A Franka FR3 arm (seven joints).
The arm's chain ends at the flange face. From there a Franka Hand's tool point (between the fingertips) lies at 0.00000 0.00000 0.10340 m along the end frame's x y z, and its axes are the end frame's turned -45 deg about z.
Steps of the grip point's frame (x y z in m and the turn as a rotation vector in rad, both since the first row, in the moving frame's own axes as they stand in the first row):
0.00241 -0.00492 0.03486 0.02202 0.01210 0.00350
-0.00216 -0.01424 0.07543 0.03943 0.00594 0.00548
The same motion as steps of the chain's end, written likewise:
-0.00105 -0.00269 0.03489 0.02413 -0.00701 0.00350
-0.00916 -0.00522 0.07551 0.03208 -0.02368 0.00548

